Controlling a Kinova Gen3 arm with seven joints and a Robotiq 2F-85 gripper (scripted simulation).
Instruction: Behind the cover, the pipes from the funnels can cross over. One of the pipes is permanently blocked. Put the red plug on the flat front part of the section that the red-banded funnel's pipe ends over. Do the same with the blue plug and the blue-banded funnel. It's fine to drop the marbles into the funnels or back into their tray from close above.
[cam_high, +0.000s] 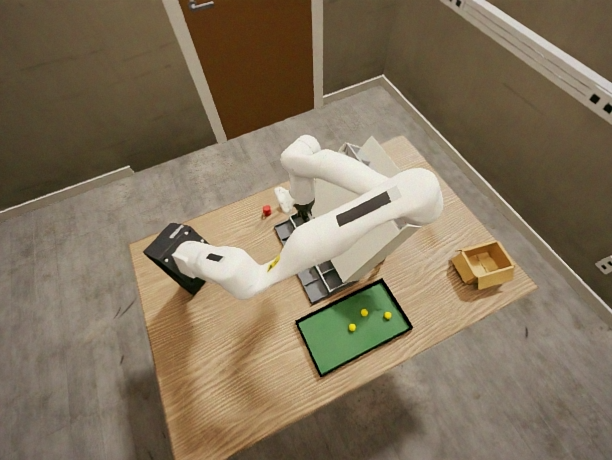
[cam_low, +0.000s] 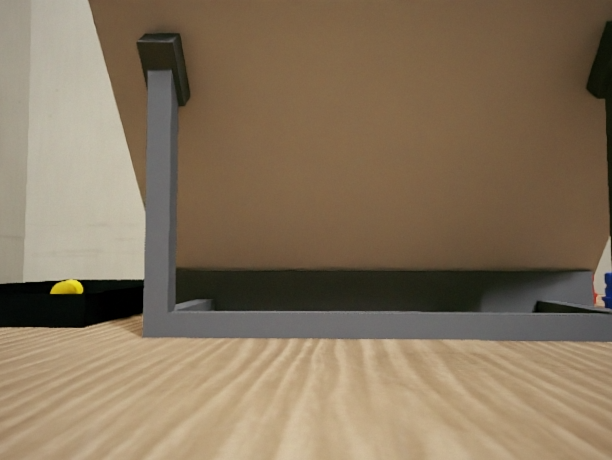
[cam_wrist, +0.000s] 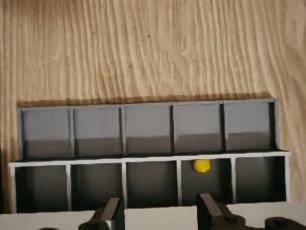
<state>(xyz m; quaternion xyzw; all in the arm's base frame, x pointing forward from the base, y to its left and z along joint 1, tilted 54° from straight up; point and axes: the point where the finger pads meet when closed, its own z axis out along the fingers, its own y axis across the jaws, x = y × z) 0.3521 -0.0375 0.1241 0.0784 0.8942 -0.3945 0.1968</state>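
Right now the green marble tray is 32 cm to the right of my hand, 29 cm below it and 8 cm behind it. Round my hand: cardboard box (52 cm to the right, 44 cm ahead, 25 cm below); then slanted cover (14 cm ahead, 9 cm below, 5 cm to the right).
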